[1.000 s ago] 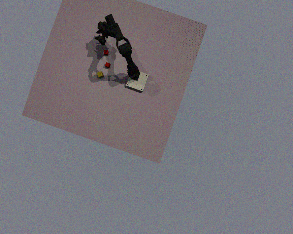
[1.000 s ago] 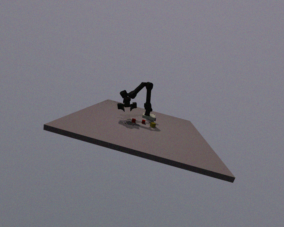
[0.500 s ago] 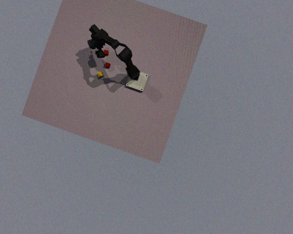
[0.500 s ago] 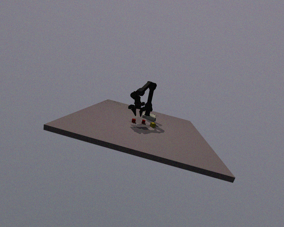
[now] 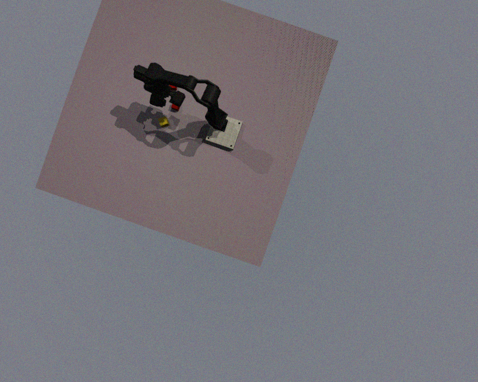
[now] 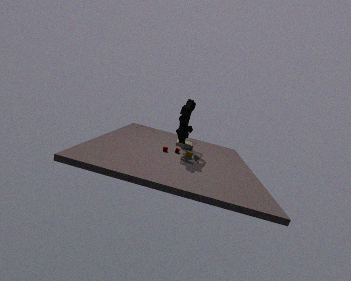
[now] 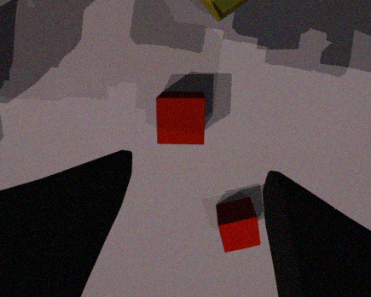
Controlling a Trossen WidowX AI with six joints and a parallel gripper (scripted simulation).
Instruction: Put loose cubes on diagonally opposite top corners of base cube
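The yellow base cube lies 2 cm ahead of my gripper tip, 10 cm to the left of it and 9 cm below it.
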